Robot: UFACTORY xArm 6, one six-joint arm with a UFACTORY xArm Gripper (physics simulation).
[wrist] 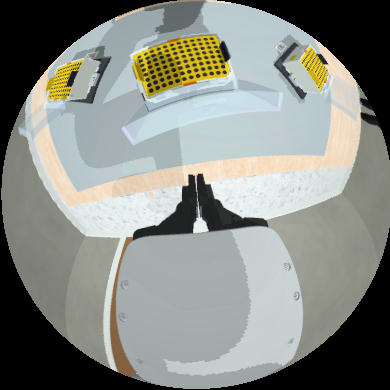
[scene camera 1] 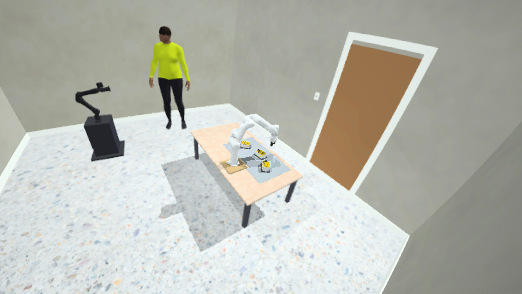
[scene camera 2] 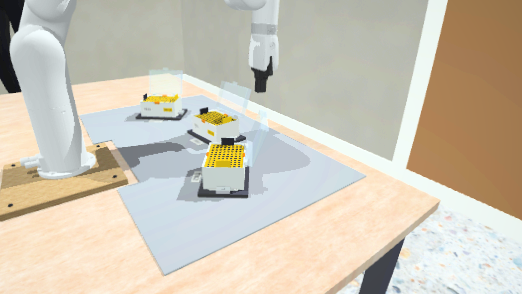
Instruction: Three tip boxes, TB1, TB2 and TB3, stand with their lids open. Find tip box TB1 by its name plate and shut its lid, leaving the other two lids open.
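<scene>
Scene camera 2 shows a tip box TB3 (scene camera 2: 149,110), a grey mat (scene camera 2: 180,228) and my gripper (scene camera 2: 260,92). The wrist view shows the mat (wrist: 92,149) and my gripper (wrist: 195,183).
</scene>
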